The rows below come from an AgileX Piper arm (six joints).
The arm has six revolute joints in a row. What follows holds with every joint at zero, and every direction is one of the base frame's.
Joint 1 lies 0.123 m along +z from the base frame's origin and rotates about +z.
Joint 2 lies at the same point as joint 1 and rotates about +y.
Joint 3 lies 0.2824 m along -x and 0.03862 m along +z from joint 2 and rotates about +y.
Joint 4 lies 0.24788 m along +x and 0.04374 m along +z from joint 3 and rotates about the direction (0.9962, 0, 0.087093).
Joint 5 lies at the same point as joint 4 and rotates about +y.
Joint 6 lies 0.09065 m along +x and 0.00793 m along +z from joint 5 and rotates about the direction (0.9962, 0, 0.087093).
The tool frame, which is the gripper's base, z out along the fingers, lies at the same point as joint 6; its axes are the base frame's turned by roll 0, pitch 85.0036 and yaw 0 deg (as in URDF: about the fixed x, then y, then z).
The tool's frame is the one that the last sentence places.
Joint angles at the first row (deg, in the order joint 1, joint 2, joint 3, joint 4, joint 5, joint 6):
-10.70, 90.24, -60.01, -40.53, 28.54, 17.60
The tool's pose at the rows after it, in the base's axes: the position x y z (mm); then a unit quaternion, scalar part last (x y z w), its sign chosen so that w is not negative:
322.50, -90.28, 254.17, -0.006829, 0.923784, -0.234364, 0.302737
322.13, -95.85, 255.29, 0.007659, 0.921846, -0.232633, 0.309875
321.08, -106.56, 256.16, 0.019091, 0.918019, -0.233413, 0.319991
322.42, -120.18, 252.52, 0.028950, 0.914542, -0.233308, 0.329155
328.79, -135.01, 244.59, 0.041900, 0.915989, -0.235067, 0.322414
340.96, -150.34, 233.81, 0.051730, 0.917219, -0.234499, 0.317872
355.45, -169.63, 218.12, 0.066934, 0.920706, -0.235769, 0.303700
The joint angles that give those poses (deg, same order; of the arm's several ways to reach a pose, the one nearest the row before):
-10.70, 90.24, -60.08, -40.53, 29.20, 18.07
-11.78, 90.24, -60.19, -40.53, 28.36, 19.06
-13.90, 90.32, -60.19, -40.53, 26.39, 19.07
-16.50, 91.40, -60.33, -40.76, 23.50, 19.06
-18.64, 94.19, -61.96, -40.76, 22.63, 19.01
-20.45, 98.27, -64.73, -40.76, 21.43, 19.01
-22.35, 103.65, -68.71, -40.76, 21.42, 19.18

